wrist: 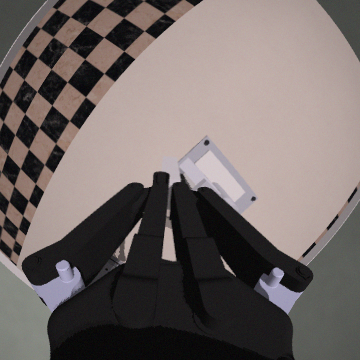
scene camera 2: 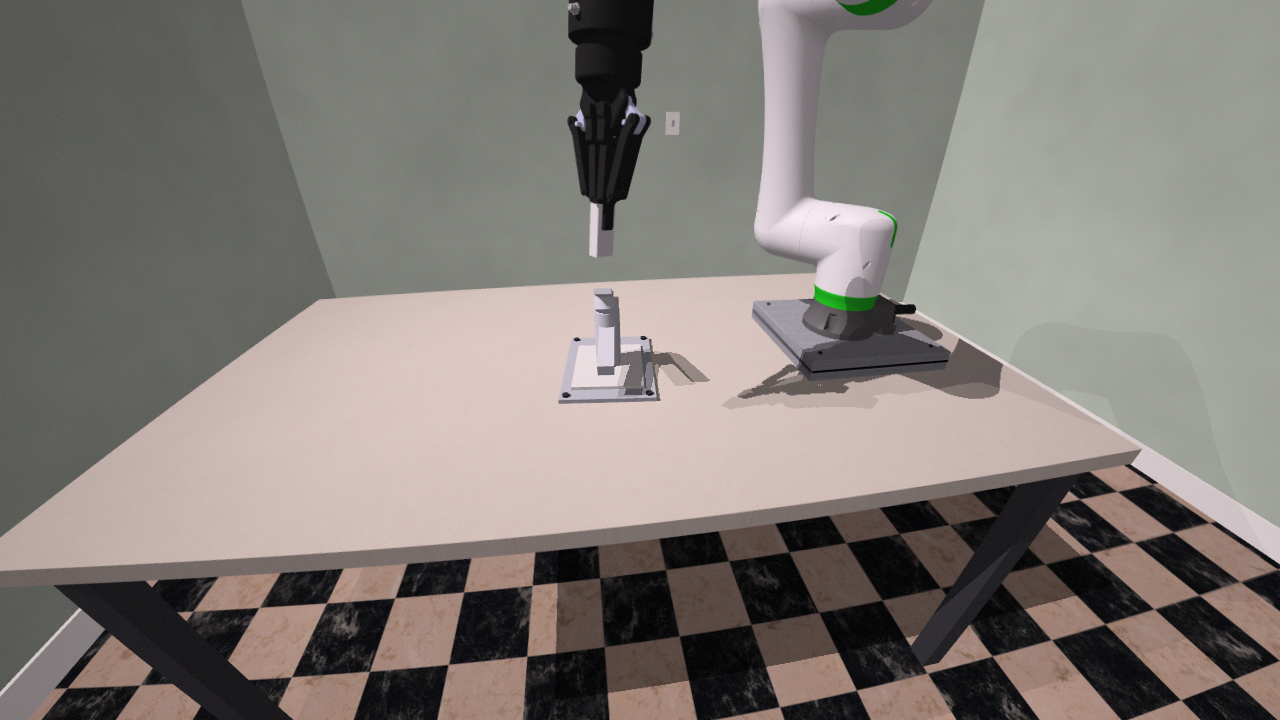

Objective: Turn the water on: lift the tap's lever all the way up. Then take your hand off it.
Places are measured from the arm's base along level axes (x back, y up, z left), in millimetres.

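Where they show: gripper, between the fingertips: (wrist: 168, 167) (scene camera 2: 601, 255); arm's base, origin of its link: (scene camera 2: 837, 325).
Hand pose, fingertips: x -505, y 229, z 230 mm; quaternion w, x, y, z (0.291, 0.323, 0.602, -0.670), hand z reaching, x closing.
Each offset is from my fingertips to the top centre of the thing. "pt": to the spot under its first point. Level surfaces: height alone.
The tap @[pt dx +3, dy -183, dz -100 mm] (scene camera 2: 607, 344) (wrist: 191, 171) is a light grey upright shape on a square base plate @[dx +5, dy -259, dz -171 mm] (scene camera 2: 570, 365) (wrist: 228, 168) with dark corner bolts. Its lever @[pt dx +1, dy -75, dz -64 mm] (scene camera 2: 603, 292) shows as a small light piece at the very top of the tap in the scene view; seen end-on, its exact angle is hard to tell. My gripper (scene camera 2: 601, 240) (wrist: 168, 167) is shut and empty, pointing down. It hangs above the tap with a visible gap between its tips and the lever, touching nothing. In the wrist view the fingers hide part of the tap and plate.
The pale table @[dy -271 mm] (scene camera 2: 358, 429) (wrist: 280, 90) carries the tap's plate near its middle. The arm's white base column (scene camera 2: 845, 268) stands on a dark grey mounting plate (scene camera 2: 881, 356) to the right of the tap. Shadows fall between them. A wall switch (scene camera 2: 672, 123) is behind.
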